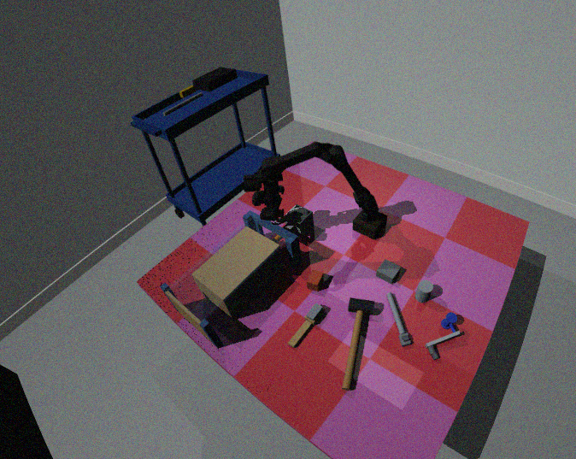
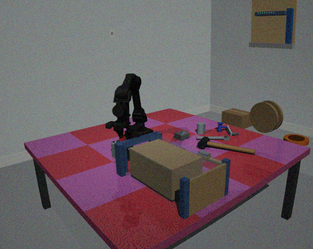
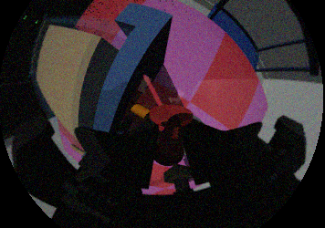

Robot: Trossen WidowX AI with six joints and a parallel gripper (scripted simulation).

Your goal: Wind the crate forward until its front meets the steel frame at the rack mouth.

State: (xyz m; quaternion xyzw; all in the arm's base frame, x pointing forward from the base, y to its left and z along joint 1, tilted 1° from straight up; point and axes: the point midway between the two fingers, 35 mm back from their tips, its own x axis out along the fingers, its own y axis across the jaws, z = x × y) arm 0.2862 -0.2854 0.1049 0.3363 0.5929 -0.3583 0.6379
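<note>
Now: the red-knobbed winch handle 40 mm behind my gripper tip, 20 mm to the left of it and 20 mm below it. From my gripper tip the other things lie so: frame 60 mm ahead, 50 mm to the left, 20 mm below; then red knob 10 mm to the left, 10 mm behind, 10 mm above; then grey winch 120 mm behind, 100 mm below, 30 mm to the left.
</note>
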